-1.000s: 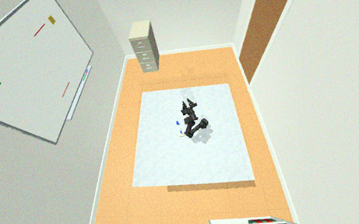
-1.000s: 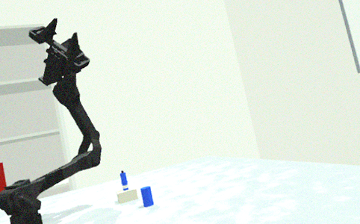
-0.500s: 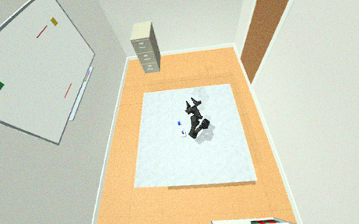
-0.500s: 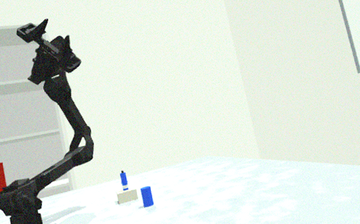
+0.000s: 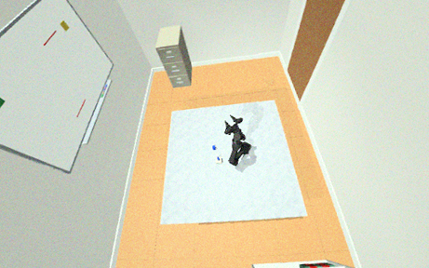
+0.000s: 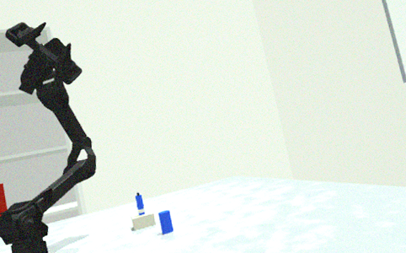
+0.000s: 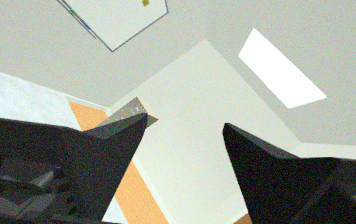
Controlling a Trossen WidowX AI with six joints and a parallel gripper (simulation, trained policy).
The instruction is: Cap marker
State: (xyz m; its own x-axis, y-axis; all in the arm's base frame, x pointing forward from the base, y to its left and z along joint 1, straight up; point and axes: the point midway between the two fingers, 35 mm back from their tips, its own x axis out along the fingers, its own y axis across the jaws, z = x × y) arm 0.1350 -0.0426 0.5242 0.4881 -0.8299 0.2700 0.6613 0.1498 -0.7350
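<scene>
My gripper tip is now 510 mm above the blue cap, 170 mm short of it and 10 mm to the right of it. The rest, counted from my gripper tip: cream holder block: 520 mm below, 150 mm to the left, 130 mm ahead.
</scene>
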